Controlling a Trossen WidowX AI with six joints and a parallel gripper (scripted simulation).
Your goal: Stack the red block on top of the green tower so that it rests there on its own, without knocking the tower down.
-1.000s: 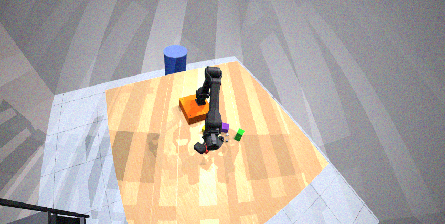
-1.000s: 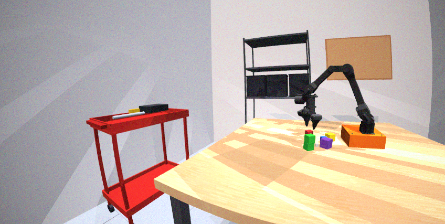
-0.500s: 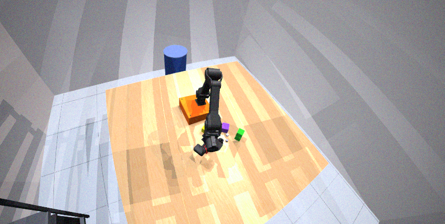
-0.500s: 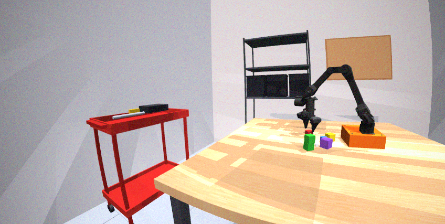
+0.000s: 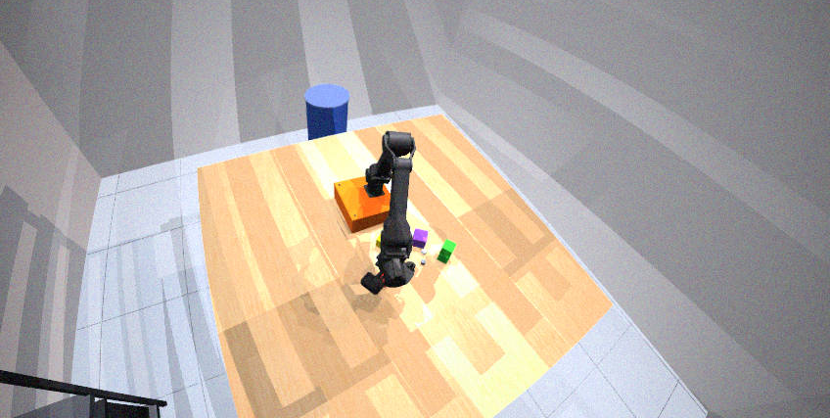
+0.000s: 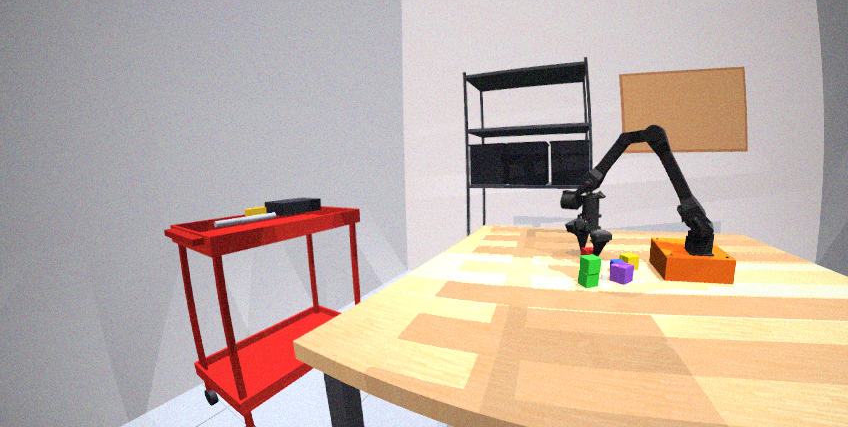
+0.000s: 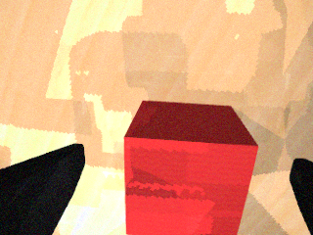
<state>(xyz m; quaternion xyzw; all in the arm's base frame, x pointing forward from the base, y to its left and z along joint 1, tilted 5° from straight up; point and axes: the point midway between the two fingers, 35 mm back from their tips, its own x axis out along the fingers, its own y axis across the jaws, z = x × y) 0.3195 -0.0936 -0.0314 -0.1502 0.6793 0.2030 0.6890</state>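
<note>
Right now my gripper tip is 18 cm to the right of the purple block, 9 cm past it and 1 cm below it. Round my gripper tip: blue block (10 cm to the left, 9 cm behind); then yellow block (13 cm behind, 6 cm to the left); then red block (right at my gripper tip).
</note>
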